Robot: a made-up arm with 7 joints.
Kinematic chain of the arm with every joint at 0, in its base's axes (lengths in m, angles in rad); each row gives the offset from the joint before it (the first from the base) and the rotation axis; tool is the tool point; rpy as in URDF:
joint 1: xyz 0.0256 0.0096 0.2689 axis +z
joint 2: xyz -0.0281 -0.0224 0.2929 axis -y
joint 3: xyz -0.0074 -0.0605 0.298 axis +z
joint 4: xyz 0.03 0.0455 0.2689 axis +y
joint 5: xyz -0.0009 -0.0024 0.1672 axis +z
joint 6: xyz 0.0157 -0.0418 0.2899 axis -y
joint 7: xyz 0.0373 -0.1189 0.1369 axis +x
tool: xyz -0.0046 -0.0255 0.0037 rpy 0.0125 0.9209 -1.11
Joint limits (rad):
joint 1: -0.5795..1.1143
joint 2: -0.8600..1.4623
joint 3: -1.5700..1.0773
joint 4: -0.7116..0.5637
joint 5: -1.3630..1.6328
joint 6: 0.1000..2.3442
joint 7: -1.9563..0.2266
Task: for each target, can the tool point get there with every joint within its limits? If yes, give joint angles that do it. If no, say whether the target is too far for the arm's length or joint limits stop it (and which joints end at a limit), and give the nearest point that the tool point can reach.
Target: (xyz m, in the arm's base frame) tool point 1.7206 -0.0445 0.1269
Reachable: no: too far | nearest point 1.0818 -0.0241 0.8215 | short by 0.944 m
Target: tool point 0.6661 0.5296 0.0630
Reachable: no: joint limits stop it (at a limit: joint 2, joint 4, joint 5, joint 6) | nearest point 0.6681 0.5312 0.7783 | short by 0.715 m
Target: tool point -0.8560 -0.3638 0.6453
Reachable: yes | joints 0.4935 1.1695 -0.5505 -0.3585 -0.6956 1.9905 -0.8979
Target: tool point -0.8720 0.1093 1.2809
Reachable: yes | joints -0.1931 0.8194 -0.0261 0.2233 -0.8661 1.2963 -0.0021
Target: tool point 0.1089 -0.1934 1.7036
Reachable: yes | joints -0.1831 -0.2652 0.0142 -0.0848 -0.4458 0.7328 -0.1787
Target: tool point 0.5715 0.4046 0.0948
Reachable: no: joint limits stop it (at a limit: joint 2, joint 4, joint 5, joint 6) | nearest point 0.6933 0.4927 0.7787 | short by 0.700 m
